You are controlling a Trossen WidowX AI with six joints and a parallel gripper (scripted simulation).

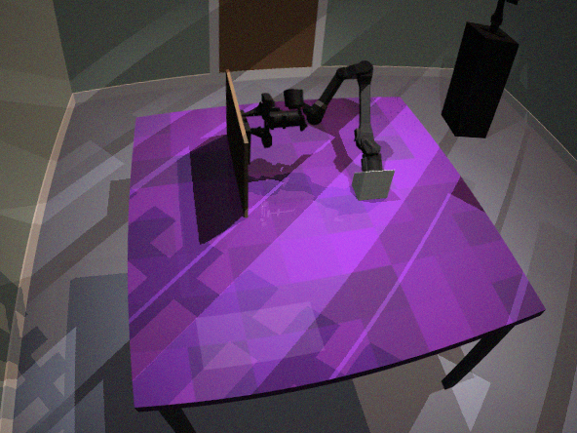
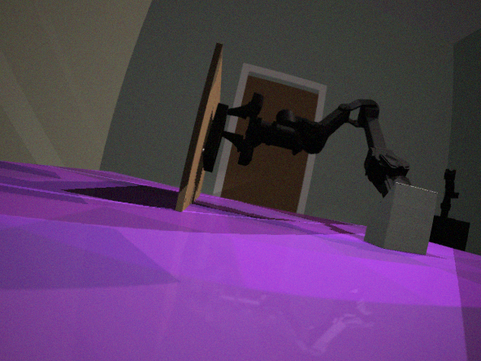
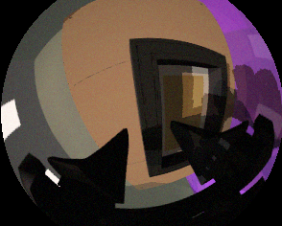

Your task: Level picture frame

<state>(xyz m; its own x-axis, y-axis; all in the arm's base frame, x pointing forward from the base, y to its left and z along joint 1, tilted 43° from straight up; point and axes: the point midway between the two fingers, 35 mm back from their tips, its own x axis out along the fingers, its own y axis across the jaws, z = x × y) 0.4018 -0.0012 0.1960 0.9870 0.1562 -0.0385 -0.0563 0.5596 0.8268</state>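
The dark picture frame lies 50 mm below my gripper tip and 10 mm to the left of it. Also, from my gripper tip: wooden wall panel (60 mm below, 20 mm ahead).
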